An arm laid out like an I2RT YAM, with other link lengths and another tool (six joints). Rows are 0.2 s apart.
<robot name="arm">
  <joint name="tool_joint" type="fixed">
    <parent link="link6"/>
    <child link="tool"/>
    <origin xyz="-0.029 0.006 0.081" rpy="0 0.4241 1.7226"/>
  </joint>
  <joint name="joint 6" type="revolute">
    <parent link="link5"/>
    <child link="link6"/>
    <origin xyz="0.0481 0 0.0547" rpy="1.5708 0 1.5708"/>
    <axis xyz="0 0 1"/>
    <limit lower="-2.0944" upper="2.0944"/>
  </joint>
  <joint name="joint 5" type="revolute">
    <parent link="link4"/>
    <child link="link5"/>
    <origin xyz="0.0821 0.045 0.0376" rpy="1.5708 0 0"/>
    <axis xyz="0 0 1"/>
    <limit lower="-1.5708" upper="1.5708"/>
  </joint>
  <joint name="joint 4" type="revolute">
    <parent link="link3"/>
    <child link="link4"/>
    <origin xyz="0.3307 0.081 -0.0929"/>
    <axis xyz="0 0 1"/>
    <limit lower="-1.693" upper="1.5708"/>
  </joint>
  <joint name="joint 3" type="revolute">
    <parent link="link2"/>
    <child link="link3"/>
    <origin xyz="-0.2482 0 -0.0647" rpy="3.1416 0 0"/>
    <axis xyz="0 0 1"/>
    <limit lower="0" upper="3.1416"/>
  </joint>
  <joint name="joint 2" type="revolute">
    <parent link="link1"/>
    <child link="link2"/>
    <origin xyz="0.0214 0.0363 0.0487" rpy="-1.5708 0 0"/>
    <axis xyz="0 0 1"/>
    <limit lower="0" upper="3.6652"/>
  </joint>
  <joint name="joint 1" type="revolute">
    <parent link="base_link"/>
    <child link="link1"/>
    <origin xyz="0 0 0.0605"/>
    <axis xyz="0 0 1"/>
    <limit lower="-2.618" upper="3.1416"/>
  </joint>
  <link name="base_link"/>
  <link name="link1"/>
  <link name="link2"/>
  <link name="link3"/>
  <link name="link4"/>
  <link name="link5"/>
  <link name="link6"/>
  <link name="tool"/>
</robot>
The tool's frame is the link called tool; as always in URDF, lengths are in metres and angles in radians.
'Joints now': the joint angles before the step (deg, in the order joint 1, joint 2, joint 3, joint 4, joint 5, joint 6). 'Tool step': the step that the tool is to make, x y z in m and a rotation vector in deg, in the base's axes. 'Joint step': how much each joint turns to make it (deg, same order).
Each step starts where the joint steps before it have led.
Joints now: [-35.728, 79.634, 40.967, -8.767, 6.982, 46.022]
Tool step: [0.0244, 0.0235, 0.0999, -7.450, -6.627, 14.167]
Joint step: [1.739, -9.220, 5.520, -4.451, -7.644, -10.081]
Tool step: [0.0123, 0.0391, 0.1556, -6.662, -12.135, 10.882]
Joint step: [2.988, -6.658, 14.156, -7.229, -7.264, -3.219]
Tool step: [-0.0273, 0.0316, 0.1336, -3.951, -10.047, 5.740]
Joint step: [0.058, -2.566, 15.606, -7.531, -5.946, -0.087]
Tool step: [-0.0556, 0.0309, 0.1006, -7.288, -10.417, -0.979]
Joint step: [0.002, -5.172, 9.271, -1.944, 1.076, -0.795]
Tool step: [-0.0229, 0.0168, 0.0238, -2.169, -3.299, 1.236]
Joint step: [0.011, -2.700, 1.350, -0.136, -1.229, -0.135]
